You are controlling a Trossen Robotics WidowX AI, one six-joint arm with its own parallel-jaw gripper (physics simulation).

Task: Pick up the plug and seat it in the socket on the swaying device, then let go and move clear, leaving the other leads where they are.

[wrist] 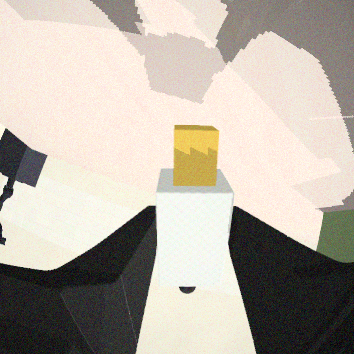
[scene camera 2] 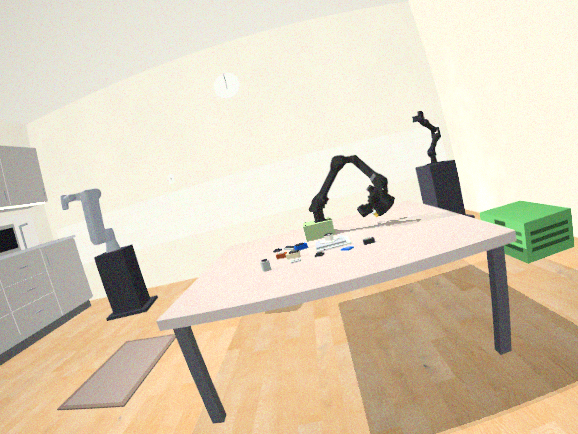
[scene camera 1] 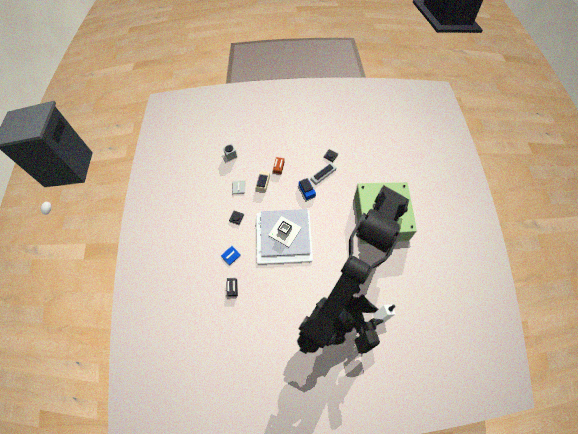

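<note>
The plug (scene camera 1: 385,313) (wrist: 194,237) has a white body, a yellow tip and a small dark nub at its rear end. My gripper (scene camera 1: 377,317) (wrist: 192,214) is shut on its white body and holds it above the table, to the lower right of the device in scene camera 1. In scene camera 2, a bit of the yellow tip (scene camera 2: 376,214) shows below the gripper. The swaying device (scene camera 1: 270,248) (scene camera 2: 340,244) is a grey platform on a white base. On it, a turned cream plate (scene camera 1: 289,241) carries the dark-rimmed square socket (scene camera 1: 284,227).
Left of the device are a black block (scene camera 1: 231,287), a blue piece (scene camera 1: 231,255) and a small dark piece (scene camera 1: 236,217). Above it lie a beige block (scene camera 1: 262,182), an orange block (scene camera 1: 278,165), a blue block (scene camera 1: 307,189) and a grey bar (scene camera 1: 323,173). The arm stands on a green base (scene camera 1: 368,192).
</note>
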